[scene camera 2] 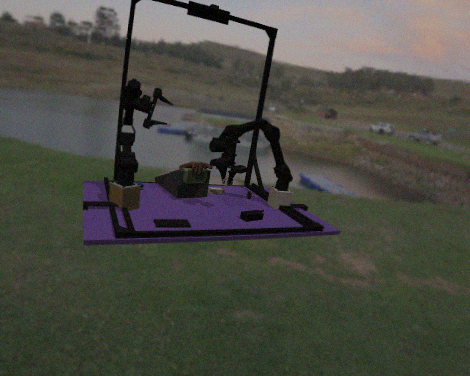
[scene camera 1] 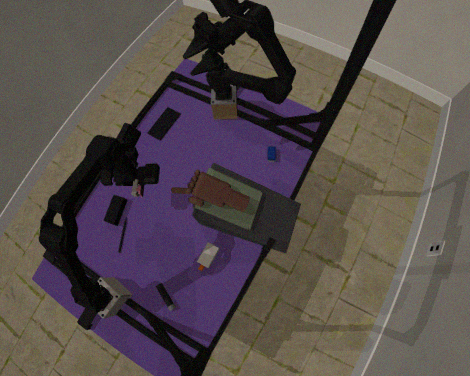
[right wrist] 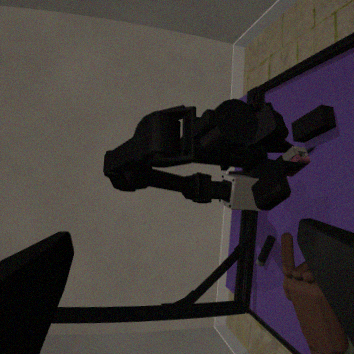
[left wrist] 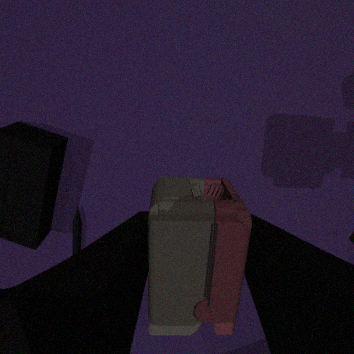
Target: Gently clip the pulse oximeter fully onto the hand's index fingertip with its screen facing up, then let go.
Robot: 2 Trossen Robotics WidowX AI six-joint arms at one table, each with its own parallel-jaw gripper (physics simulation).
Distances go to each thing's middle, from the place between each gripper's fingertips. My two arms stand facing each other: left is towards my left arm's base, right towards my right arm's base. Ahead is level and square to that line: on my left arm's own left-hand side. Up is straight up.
Labels:
Right now my left hand is 36 cm past the grey platform (scene camera 2: 172,182), 11 cm to the left of it and 11 cm above it.
Right now my right hand is 400 mm above the grey platform, 270 mm past it and 190 mm to the right of it.

